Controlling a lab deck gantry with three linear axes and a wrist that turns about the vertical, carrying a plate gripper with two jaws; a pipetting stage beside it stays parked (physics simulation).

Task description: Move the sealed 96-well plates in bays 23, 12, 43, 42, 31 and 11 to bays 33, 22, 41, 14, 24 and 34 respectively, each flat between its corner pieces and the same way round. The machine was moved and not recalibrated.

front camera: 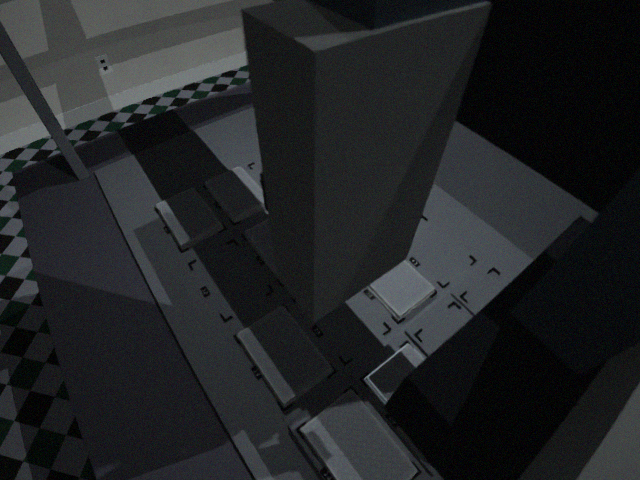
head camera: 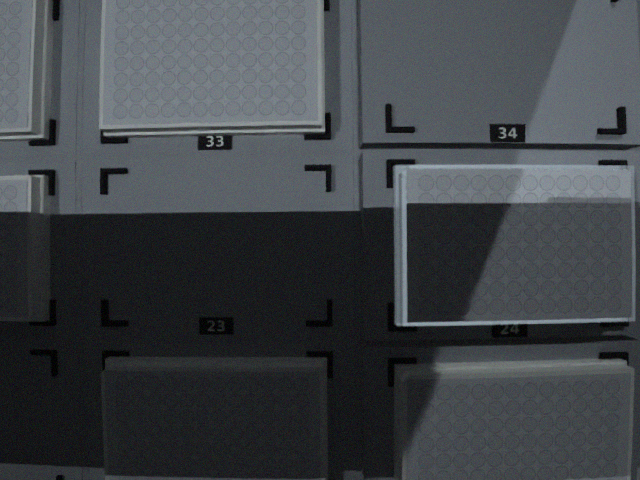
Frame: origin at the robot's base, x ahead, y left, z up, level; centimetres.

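Where they show: robot's base, origin of the base link: point(front camera: 158, 209).
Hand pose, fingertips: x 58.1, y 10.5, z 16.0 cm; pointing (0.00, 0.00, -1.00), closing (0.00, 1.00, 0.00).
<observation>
Things, the pixels of their top centre, and the offset from my fingertips. "spot": a spot on its surface instead.
- bay 33, surface spot: point(head camera: 211, 67) spot: dx -19.0, dy +14.2, dz -14.5 cm
- bay 24, surface spot: point(head camera: 516, 248) spot: dx -3.1, dy +4.1, dz -13.1 cm
- bay 13, surface spot: point(head camera: 214, 423) point(front camera: 289, 347) spot: dx -19.0, dy -5.4, dz -14.5 cm
- bay 14, surface spot: point(head camera: 516, 428) point(front camera: 364, 441) spot: dx -3.0, dy -5.2, dz -13.1 cm
- bay 32, surface spot: point(head camera: 15, 67) spot: dx -30.4, dy +14.6, dz -14.5 cm
- bay 22, surface spot: point(head camera: 15, 248) spot: dx -30.3, dy +4.3, dz -14.5 cm
- Bay 23, surface spot: point(head camera: 216, 258) spot: dx -19.1, dy +3.6, dz -16.0 cm
- bay 34, surface spot: point(head camera: 465, 67) spot: dx -5.0, dy +14.1, dz -14.5 cm
- bay 12, surface spot: point(front camera: 232, 279) spot: dx -35.0, dy -6.2, dz -16.0 cm
In the head view, sealed white plates sit in bay 33 point(head camera: 211, 67) point(front camera: 403, 289), bay 24 point(head camera: 516, 248) point(front camera: 392, 374), bay 13 point(head camera: 214, 423) point(front camera: 284, 356) and bay 14 point(head camera: 516, 428) point(front camera: 361, 439). Partial plates show at the left edge in bay 32 point(head camera: 15, 67) and bay 22 point(head camera: 15, 248). Bay 23 point(head camera: 216, 258) and bay 34 point(head camera: 465, 67) hold no plate. In the front view, a plate point(front camera: 191, 217) lies in bay 11, and bay 12 point(front camera: 232, 279) holds none. Bays 31, 41 and 42 are hidden there. The gripper's jaws do not show in either view.
A large grey column point(front camera: 361, 155) of the machine covers the middle of the front view. A dark block point(front camera: 568, 289) hides the deck's right side. Another plate point(front camera: 235, 193) lies in bay 21. A thin post point(front camera: 46, 113) stands at the left. Shadows cross the deck.
</observation>
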